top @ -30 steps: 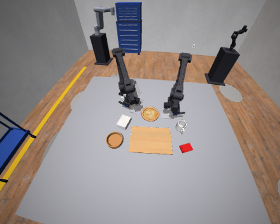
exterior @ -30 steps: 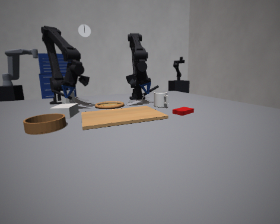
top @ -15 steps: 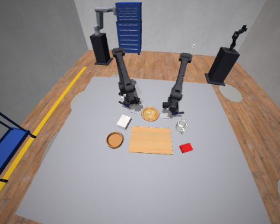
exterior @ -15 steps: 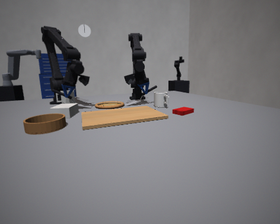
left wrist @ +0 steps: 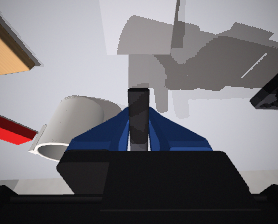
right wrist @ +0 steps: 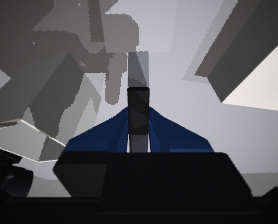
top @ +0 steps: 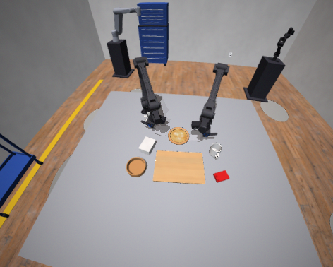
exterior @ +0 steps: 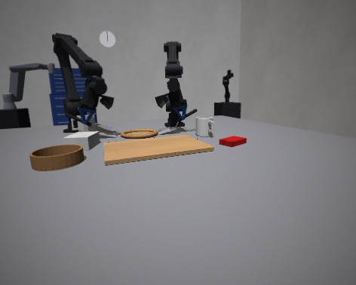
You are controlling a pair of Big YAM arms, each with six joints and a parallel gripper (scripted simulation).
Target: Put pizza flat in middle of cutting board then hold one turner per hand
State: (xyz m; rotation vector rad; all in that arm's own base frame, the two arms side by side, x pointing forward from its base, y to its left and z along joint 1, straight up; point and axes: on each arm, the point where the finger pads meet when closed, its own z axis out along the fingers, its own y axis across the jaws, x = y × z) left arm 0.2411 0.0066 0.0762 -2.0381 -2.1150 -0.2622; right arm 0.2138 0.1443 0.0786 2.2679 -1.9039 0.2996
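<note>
The pizza is 25 cm to the left of my right hand and 7 cm below it. Also, from my right hand: wooden cutting board (30 cm to the left, 28 cm ahead, 7 cm below); then wooden bowl (36 cm ahead, 7 cm below, 1 cm to the right).
</note>
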